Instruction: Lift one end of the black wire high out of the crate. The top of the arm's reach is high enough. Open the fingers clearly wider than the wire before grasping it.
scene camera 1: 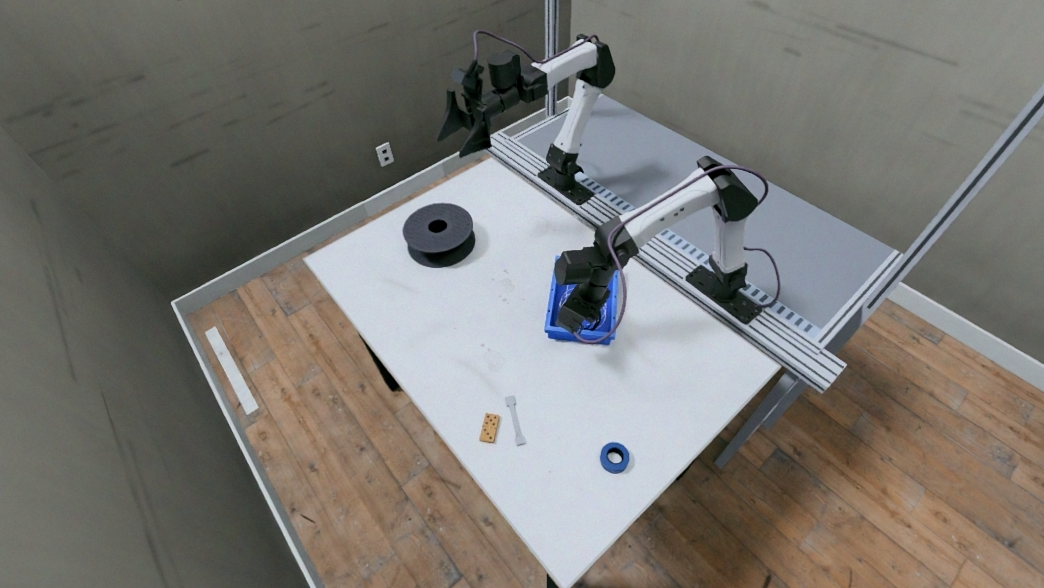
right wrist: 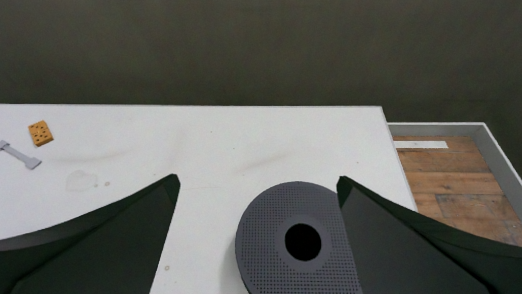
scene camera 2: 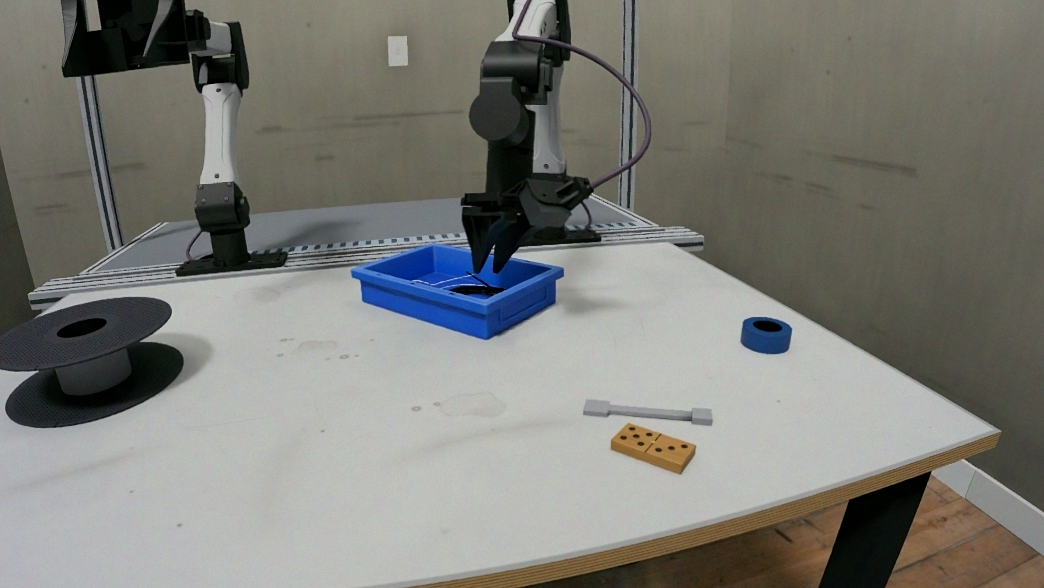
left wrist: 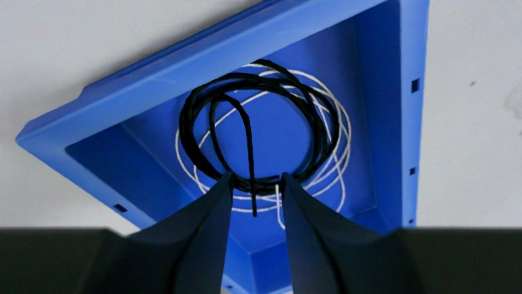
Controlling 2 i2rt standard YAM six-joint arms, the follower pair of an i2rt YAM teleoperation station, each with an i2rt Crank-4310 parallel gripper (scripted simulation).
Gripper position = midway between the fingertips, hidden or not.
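My left gripper [scene camera 2: 486, 273] is visible also in scene camera 1 [scene camera 1: 584, 309] and the left wrist view [left wrist: 257, 176]; my right gripper is at [scene camera 2: 103, 66]. A dark spool [scene camera 2: 100, 388] appears again in scene camera 1 [scene camera 1: 438, 235] and in the right wrist view [right wrist: 293, 230]; in the left wrist view it is out of frame. A blue crate [scene camera 2: 527, 293] appears in the left wrist view too [left wrist: 374, 65]. A wooden domino [scene camera 2: 661, 450] is visible; in the left wrist view the domino is out of frame.
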